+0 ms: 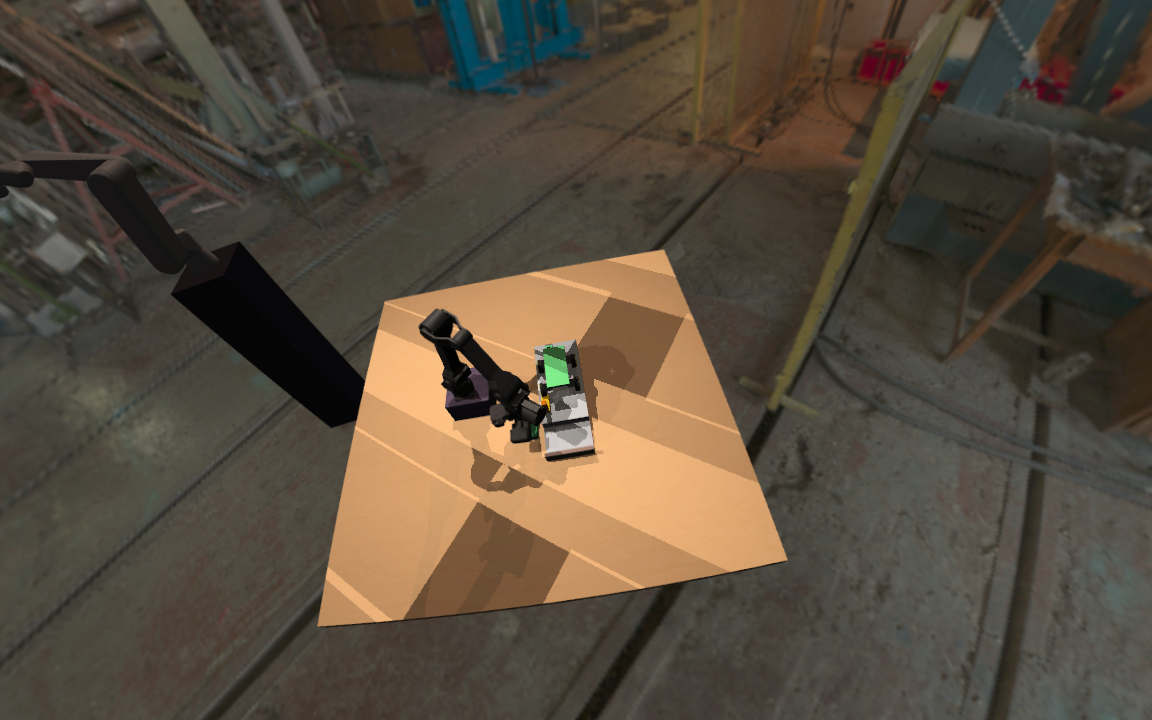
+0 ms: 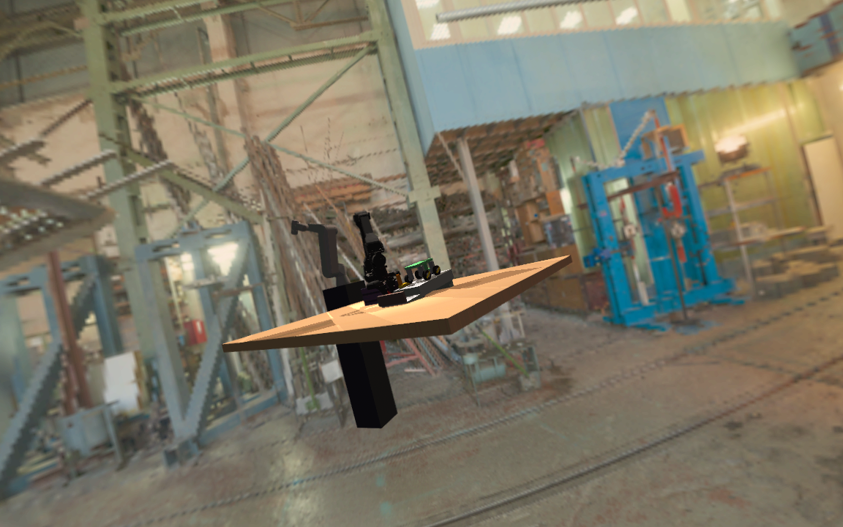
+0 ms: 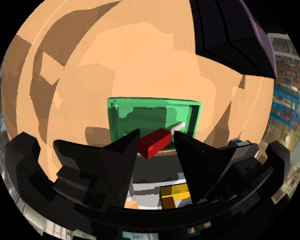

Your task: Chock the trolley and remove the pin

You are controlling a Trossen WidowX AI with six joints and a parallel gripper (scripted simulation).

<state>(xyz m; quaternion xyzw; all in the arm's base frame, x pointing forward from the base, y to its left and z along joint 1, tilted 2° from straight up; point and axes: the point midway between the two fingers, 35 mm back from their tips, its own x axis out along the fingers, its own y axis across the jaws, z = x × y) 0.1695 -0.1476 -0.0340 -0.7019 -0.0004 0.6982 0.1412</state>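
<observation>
My gripper tip is 1 cm to the right of the red-headed stop pin. Also, from my gripper tip: brown end stop: 16 cm to the right, 11 cm ahead; then trolley: 15 cm ahead, 9 cm to the left, 8 cm above; then yellow chock: 8 cm ahead, 5 cm above, 1 cm to the left.
</observation>
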